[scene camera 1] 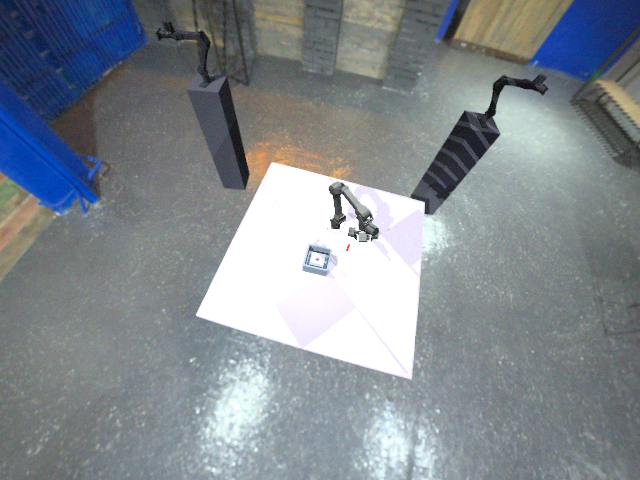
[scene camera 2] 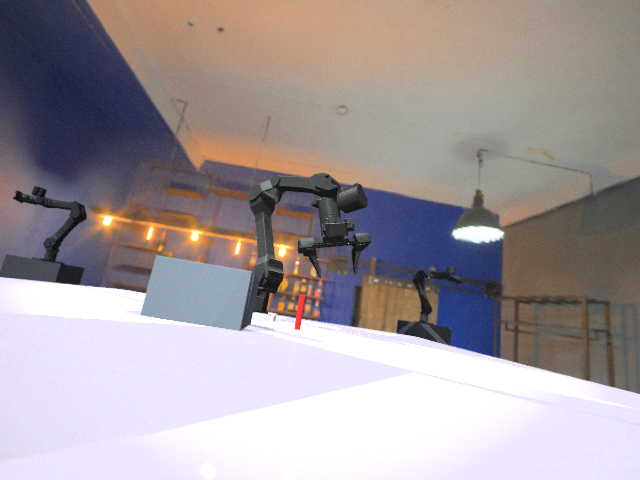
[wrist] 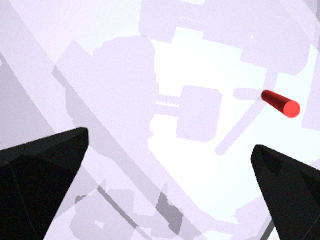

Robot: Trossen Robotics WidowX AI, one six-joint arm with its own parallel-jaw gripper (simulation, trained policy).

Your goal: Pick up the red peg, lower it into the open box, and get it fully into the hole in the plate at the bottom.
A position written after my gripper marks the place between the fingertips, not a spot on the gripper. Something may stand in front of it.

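Observation:
A grey box [scene camera 2: 179, 290] is here for me to see, though in the wrist view it is out of frame. I can see my gripper [scene camera 2: 337, 275] [wrist: 172, 145] too.

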